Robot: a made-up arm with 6 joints. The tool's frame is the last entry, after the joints. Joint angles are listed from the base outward. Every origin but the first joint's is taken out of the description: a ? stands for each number. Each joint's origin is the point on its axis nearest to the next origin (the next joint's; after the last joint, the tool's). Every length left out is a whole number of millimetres.
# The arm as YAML. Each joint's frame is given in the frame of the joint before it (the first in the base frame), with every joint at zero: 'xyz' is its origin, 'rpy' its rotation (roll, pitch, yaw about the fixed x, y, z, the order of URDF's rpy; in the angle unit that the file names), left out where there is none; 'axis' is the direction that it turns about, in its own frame. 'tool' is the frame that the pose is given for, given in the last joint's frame.
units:
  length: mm
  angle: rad
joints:
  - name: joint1
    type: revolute
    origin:
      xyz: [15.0, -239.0, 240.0]
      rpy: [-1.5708, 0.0, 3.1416]
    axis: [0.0, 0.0, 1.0]
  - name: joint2
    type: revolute
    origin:
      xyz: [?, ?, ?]
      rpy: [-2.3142, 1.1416, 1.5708]
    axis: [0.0, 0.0, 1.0]
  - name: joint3
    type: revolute
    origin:
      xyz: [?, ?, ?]
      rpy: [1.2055, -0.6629, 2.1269]
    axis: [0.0, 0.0, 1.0]
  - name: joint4
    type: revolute
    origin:
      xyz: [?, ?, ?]
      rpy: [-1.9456, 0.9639, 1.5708]
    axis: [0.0, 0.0, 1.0]
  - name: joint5
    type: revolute
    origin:
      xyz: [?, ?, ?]
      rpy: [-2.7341, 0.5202, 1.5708]
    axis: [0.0, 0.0, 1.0]
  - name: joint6
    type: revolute
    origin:
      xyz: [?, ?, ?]
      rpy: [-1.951, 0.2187, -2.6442]
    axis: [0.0, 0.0, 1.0]
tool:
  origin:
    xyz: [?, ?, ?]
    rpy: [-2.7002, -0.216, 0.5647]
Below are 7 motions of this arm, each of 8 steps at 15 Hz.
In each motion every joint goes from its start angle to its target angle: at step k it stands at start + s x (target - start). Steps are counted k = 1, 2, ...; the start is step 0. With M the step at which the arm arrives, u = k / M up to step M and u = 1 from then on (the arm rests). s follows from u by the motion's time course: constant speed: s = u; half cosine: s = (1 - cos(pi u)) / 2; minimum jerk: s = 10 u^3 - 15 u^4 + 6 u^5.
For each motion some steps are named. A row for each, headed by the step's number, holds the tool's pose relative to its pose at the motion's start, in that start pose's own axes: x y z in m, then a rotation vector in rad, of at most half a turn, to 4 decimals.
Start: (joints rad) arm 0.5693 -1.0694 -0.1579 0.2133 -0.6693 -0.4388
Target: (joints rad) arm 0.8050 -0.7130 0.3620 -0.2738 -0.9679 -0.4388
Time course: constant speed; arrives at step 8
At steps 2, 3, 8:
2: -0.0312 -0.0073 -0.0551 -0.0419 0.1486 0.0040
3: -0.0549 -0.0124 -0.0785 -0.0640 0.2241 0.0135
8: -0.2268 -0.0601 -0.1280 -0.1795 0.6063 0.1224

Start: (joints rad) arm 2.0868 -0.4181 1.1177 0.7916 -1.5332 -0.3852
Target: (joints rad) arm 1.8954 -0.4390 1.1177 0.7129 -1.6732 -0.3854
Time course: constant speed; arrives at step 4
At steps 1, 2, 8:
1: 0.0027 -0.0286 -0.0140 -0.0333 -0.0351 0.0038
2: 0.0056 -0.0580 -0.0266 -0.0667 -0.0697 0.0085
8: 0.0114 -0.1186 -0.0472 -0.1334 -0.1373 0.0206

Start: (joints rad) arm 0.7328 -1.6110 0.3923 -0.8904 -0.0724 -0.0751
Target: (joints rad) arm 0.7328 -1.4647 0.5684 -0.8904 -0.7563 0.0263
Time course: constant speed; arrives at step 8
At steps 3, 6, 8:
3: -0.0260 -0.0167 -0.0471 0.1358 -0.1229 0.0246
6: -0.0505 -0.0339 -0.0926 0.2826 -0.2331 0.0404
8: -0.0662 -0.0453 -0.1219 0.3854 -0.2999 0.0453

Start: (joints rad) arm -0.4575 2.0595 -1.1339 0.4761 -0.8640 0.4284
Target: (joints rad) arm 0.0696 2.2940 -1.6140 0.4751 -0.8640 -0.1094
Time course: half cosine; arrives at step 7
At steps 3, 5, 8:
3: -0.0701 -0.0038 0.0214 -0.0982 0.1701 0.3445
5: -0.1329 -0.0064 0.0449 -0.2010 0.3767 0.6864
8: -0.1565 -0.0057 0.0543 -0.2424 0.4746 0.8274

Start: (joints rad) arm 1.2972 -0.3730 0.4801 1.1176 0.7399 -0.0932
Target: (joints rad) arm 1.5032 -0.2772 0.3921 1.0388 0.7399 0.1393
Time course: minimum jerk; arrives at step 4
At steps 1, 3, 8:
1: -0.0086 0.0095 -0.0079 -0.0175 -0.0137 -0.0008
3: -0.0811 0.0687 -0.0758 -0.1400 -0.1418 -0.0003
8: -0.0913 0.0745 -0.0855 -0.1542 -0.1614 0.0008

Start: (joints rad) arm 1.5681 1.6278 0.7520 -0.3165 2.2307 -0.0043
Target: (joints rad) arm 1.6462 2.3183 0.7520 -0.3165 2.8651 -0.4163
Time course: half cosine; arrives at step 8
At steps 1, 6, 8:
1: 0.0106 0.0076 0.0106 -0.0270 0.0460 0.0020
6: 0.3216 0.1665 0.1411 -0.4338 1.1350 0.0945
8: 0.3883 0.1915 0.1398 -0.4700 1.3469 0.1149

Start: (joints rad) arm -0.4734 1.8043 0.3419 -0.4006 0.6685 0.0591
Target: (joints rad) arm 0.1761 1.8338 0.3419 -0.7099 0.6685 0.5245
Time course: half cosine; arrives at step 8
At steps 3, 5, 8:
3: 0.0758 0.0133 -0.0328 -0.0031 0.0585 -0.3042
5: 0.1654 0.0108 -0.0893 -0.0469 0.1435 -0.6633
8: 0.2269 -0.0035 -0.1477 -0.1156 0.2221 -0.9331

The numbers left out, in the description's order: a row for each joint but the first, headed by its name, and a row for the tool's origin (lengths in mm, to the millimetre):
joint2: 57.0 262.0 0.0
joint3: -64.0 104.0 0.0
joint4: 34.0 -25.0 0.0
joint5: -240.0 -466.0 0.0
joint6: 33.0 94.0 0.0
tool: -18.0 -45.0 0.0

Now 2 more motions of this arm.
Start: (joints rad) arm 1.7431 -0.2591 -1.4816 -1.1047 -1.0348 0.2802
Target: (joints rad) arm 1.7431 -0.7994 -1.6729 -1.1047 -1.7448 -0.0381
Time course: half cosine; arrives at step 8
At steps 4, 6, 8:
4: 0.0714 -0.0728 -0.1347 0.0266 -0.3245 0.1563
6: 0.1390 -0.1472 -0.2104 -0.0003 -0.5446 0.3306
8: 0.1706 -0.1827 -0.2348 -0.0219 -0.6298 0.4165

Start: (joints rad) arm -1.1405 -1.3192 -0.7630 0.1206 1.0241 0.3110
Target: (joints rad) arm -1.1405 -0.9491 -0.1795 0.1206 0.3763 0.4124
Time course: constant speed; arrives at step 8
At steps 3, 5, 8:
3: 0.0377 0.0086 -0.0164 0.0583 0.0936 0.0681
5: 0.0601 0.0202 -0.0375 0.0881 0.1625 0.0859
8: 0.0861 0.0409 -0.0846 0.1145 0.2646 0.0722

